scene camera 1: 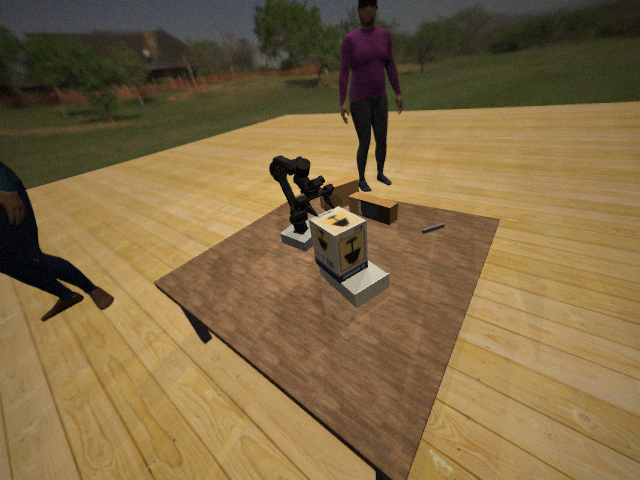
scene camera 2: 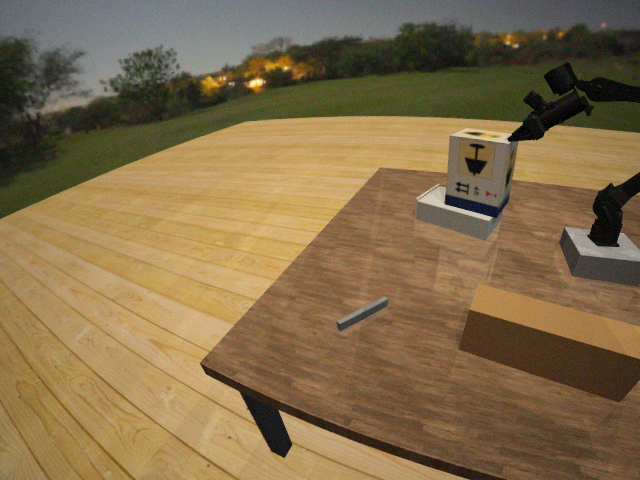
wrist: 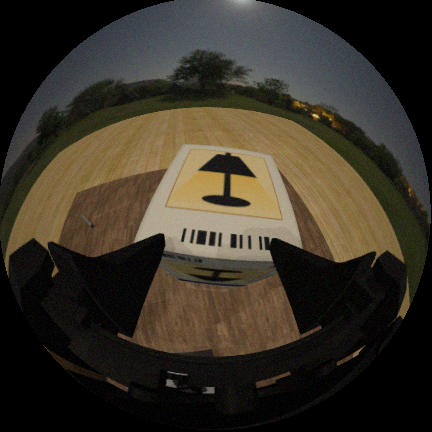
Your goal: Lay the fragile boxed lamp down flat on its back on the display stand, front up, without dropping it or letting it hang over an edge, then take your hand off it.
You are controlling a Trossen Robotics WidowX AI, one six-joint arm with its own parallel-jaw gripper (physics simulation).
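Seen in the pictures: gripper, between the fingertips: point(scene camera 1: 326, 212) point(scene camera 2: 510, 137) point(wrist: 218, 242); arm's base, origin of its link: point(scene camera 1: 300, 230) point(scene camera 2: 602, 241) point(wrist: 189, 385).
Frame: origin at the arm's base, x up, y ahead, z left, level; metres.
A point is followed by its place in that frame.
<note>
The white boxed lamp point(scene camera 1: 338, 248) {x 0.171, y 0.383, z -0.300 m} point(scene camera 2: 473, 180) {x 0.105, y 0.371, z -0.136 m} point(wrist: 225, 185) {x 0.230, y 0.328, z -0.197 m} stands upright on the pale grey display stand point(scene camera 1: 369, 290) {x -0.014, y 0.493, z -0.288 m} point(scene camera 2: 449, 217) {x -0.024, y 0.433, z -0.134 m}, at the stand's end nearer the arm. Its blue band is at the bottom. Lamp pictures on its sides are upside down; another picture and a barcode show on its top face. Whether its arm-side bottom edge overhangs the stand is hard to tell. The stand's other end is bare, with a low raised rim. My gripper point(scene camera 1: 323, 208) {x 0.234, y 0.270, z -0.163 m} point(scene camera 2: 511, 138) {x 0.234, y 0.270, z -0.163 m} point(wrist: 218, 242) {x 0.234, y 0.270, z -0.163 m} is open and empty, beside the box's top edge on the arm side; contact is unclear.
Two brown cartons point(scene camera 1: 385, 210) {x 0.021, y 0.386, z 0.295 m} point(scene camera 1: 342, 191) {x 0.048, y 0.064, z 0.431 m} lie on the table point(scene camera 1: 310, 335) {x -0.066, y 0.353, z -0.525 m} point(scene camera 2: 392, 372) {x -0.066, y 0.561, z 0.434 m}; one carton point(scene camera 2: 547, 335) {x 0.037, y 0.307, z 0.404 m} is large in scene camera 2. A grey bar point(scene camera 1: 433, 227) {x -0.047, y 0.642, z 0.295 m} point(scene camera 2: 362, 313) {x -0.047, y 0.642, z 0.308 m} point(wrist: 87, 221) {x -0.044, y 0.620, z 0.277 m} lies apart. Two people stand off the table.
</note>
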